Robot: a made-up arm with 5 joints. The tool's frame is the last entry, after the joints. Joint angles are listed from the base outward. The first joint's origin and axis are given. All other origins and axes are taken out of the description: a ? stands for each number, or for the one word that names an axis. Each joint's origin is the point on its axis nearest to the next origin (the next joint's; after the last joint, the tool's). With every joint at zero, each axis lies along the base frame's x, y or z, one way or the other. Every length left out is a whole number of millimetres.
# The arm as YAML. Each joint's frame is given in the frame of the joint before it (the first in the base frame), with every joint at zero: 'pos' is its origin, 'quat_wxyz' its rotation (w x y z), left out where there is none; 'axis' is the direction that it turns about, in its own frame. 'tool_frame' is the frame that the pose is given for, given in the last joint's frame.
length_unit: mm
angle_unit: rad
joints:
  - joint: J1
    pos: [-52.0, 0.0, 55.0]
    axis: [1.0, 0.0, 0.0]
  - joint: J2
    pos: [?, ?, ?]
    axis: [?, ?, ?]
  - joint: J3
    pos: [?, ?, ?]
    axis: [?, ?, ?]
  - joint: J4
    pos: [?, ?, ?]
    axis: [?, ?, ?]
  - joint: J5
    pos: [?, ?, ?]
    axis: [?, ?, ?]
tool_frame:
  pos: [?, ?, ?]
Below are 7 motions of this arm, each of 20 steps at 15 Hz.
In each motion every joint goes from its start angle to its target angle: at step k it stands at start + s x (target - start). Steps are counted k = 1, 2, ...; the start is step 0. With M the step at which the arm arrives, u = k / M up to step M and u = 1 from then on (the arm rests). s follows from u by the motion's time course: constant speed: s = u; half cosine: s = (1 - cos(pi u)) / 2; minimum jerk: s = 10 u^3 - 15 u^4 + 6 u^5.
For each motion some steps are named. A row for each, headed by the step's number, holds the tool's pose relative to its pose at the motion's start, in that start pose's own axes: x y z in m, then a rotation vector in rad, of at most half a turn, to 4 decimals.
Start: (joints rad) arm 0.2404 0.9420 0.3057 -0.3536 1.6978
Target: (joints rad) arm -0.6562 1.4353 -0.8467 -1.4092 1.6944
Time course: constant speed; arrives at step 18
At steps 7, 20:
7: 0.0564 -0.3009 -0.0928 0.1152 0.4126 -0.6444
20: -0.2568 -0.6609 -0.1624 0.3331 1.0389 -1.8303

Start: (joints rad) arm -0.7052 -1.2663 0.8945 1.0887 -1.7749
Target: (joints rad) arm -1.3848 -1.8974 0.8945 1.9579 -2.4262
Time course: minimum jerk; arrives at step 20
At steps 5, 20:
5: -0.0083 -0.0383 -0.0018 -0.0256 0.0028 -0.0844
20: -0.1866 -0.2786 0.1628 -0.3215 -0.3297 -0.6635

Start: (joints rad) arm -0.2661 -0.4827 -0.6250 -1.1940 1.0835
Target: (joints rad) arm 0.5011 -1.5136 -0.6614 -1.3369 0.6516
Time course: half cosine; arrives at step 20
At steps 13, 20:
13: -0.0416 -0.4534 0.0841 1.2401 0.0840 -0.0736
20: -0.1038 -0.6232 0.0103 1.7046 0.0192 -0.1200

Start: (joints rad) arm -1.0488 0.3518 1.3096 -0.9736 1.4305
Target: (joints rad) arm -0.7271 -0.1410 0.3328 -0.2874 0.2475
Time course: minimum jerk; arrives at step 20
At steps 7, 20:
7: 0.0722 -0.0438 0.0258 0.5157 0.2063 0.0038
20: 0.2293 -0.2910 -0.0125 2.4055 0.5828 -0.1566

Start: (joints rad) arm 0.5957 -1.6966 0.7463 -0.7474 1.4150
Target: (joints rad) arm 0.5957 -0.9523 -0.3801 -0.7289 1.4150
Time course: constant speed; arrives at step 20
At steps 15, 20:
15: 0.1777 0.0216 -0.2380 0.2394 0.9759 0.0448
20: 0.1902 0.0195 -0.3694 0.2744 1.3003 -0.0439

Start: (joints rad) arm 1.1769 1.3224 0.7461 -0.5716 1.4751
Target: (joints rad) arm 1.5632 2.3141 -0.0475 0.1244 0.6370
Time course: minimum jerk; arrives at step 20
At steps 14, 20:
14: -0.0635 0.3664 -0.0957 0.9574 1.2827 0.7558
20: -0.1081 0.4291 -0.1234 1.0761 1.6010 0.7304

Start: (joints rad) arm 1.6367 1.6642 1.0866 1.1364 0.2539
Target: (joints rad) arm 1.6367 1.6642 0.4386 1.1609 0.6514
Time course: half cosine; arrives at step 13
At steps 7, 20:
7: -0.1298 0.1449 0.0881 -0.0701 -0.1052 0.3132
20: -0.2640 0.2153 0.1612 -0.1204 -0.2367 0.5406

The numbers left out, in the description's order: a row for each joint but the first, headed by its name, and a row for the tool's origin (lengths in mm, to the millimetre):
J2: xyz 0.0 -161.0 195.0, axis 0.0 0.0 -1.0
J3: xyz 121.0 108.0 0.0, axis -1.0 0.0 0.0
J4: xyz 0.0 276.0 -257.0, axis 0.0 1.0 0.0
J5: xyz 291.0 0.0 28.0, axis -1.0 0.0 0.0
tool: xyz 0.0 29.0 19.0

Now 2 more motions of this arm.
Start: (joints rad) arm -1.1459 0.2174 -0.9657 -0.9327 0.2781
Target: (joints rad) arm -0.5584 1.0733 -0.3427 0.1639 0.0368
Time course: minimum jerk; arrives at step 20
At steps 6, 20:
6: 0.0648 -0.0303 -0.0804 -0.0465 0.0982 -0.0400
20: 0.1334 -0.4937 -0.5162 -0.2132 0.9184 -0.6524

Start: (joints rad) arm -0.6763 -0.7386 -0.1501 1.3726 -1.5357
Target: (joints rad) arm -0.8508 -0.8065 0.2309 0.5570 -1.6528
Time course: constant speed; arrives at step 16
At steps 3, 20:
3: 0.0118 0.0249 0.0439 -0.0138 -0.0923 0.1271
20: -0.0251 0.1157 0.1738 -0.2437 -0.3638 0.6841

